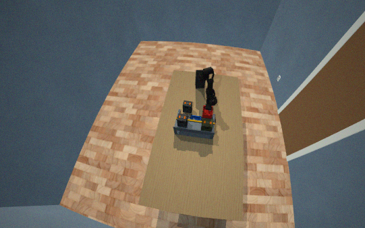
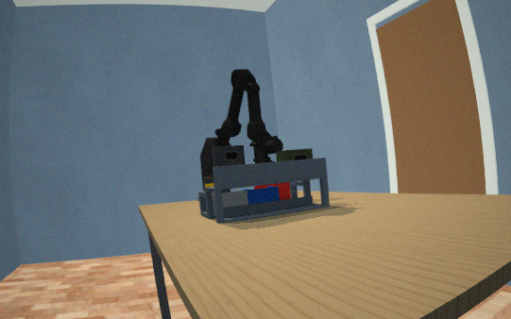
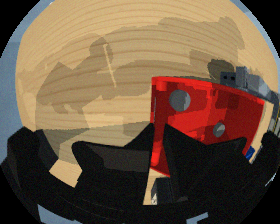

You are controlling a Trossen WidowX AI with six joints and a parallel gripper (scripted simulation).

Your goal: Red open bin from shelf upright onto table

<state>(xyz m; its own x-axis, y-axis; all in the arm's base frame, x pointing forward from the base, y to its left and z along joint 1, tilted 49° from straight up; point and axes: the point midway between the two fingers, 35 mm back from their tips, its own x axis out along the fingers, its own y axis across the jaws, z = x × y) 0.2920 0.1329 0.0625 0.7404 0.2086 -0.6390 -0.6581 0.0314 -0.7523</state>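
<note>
My hand is 60 mm short of the red bin, 20 mm above it and 10 mm to the right of it. Round my hand: blue bin: 220 mm ahead, 70 mm to the right, 30 mm below; then grey bin: 240 mm ahead, 180 mm to the right, 30 mm below.
</note>
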